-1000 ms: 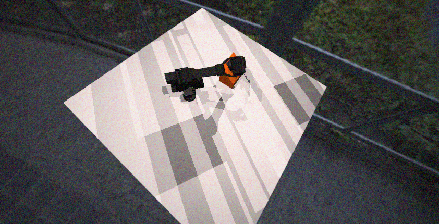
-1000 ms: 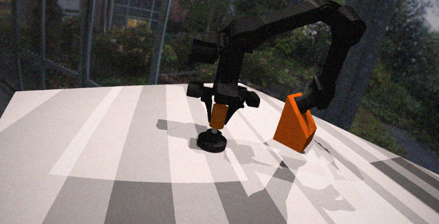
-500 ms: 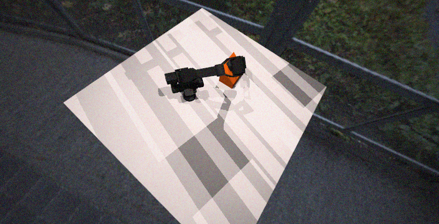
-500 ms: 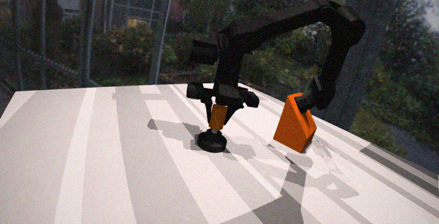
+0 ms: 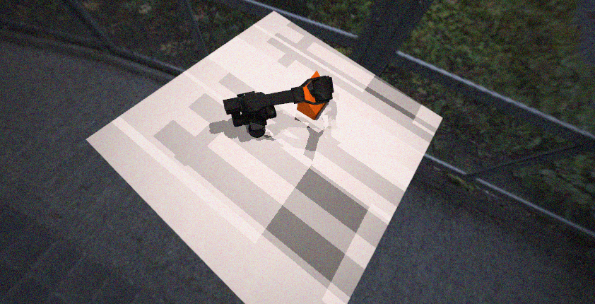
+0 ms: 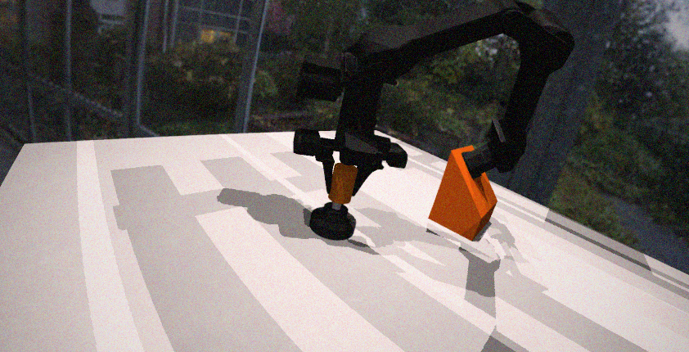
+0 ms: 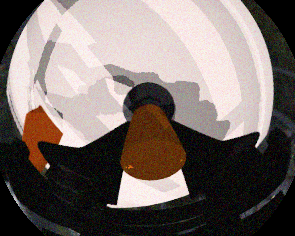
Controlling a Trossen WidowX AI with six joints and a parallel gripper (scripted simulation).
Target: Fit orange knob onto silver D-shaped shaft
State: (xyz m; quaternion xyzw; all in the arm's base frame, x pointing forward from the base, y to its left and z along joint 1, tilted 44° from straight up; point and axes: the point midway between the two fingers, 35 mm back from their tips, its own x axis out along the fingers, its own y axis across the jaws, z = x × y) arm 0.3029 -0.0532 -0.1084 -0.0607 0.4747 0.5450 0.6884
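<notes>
The orange knob lies 3 cm above my gripper tip. The rest, counted from my gripper tip: pedestal: 4 cm below.
</notes>
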